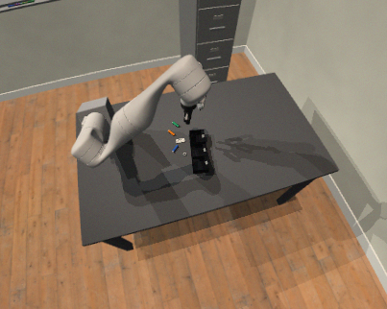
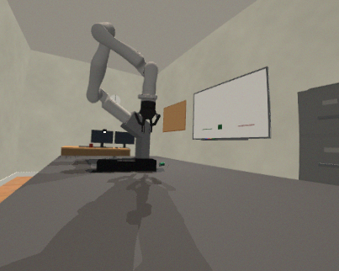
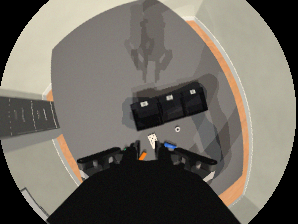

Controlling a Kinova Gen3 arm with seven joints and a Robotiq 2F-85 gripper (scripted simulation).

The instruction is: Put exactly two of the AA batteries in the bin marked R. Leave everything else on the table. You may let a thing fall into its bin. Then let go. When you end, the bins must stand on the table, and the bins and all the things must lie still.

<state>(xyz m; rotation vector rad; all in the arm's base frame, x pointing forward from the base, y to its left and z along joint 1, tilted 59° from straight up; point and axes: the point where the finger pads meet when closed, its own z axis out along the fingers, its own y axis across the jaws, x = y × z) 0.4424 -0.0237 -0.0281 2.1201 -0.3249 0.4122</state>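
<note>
My gripper is now 18 cm above the orange AA battery, 9 cm past it and 6 cm to the right of it. The rest, counted from my hand: black bin 17 cm below, 10 cm to the right, 4 cm ahead; white block 18 cm below, 5 cm behind; blue AA battery 18 cm below, 9 cm behind, 5 cm to the right.
</note>
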